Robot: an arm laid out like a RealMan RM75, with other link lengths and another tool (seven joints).
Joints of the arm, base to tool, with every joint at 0 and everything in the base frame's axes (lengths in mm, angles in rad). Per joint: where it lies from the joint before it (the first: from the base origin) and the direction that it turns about. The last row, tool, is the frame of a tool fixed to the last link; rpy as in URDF.
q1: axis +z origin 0 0 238.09
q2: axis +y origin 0 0 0
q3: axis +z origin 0 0 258.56
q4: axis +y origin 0 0 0
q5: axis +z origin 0 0 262.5
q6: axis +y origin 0 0 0
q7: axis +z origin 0 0 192.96
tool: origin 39 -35 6 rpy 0.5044 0 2.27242
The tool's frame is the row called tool.
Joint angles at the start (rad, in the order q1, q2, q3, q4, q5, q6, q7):
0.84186, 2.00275, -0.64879, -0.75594, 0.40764, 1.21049, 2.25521
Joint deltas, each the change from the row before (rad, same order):
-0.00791, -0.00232, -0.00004, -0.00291, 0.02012, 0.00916, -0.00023
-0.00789, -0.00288, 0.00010, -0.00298, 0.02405, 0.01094, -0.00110
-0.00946, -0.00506, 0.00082, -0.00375, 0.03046, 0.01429, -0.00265
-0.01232, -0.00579, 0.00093, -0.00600, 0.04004, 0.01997, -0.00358
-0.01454, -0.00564, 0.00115, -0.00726, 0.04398, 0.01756, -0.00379
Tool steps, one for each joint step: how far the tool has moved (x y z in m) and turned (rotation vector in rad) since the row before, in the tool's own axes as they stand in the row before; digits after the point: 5 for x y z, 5 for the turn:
0.00066, -0.00043, -0.00210, -0.00306, -0.00729, 0.01784
-0.00002, -0.00078, -0.00248, -0.00339, -0.01050, 0.01989
-0.00001, -0.00190, -0.00343, -0.00291, -0.01413, 0.02366
-0.00062, -0.00236, -0.00478, -0.00427, -0.02021, 0.03018
-0.00043, -0.00322, -0.00509, 0.00010, -0.02185, 0.03264

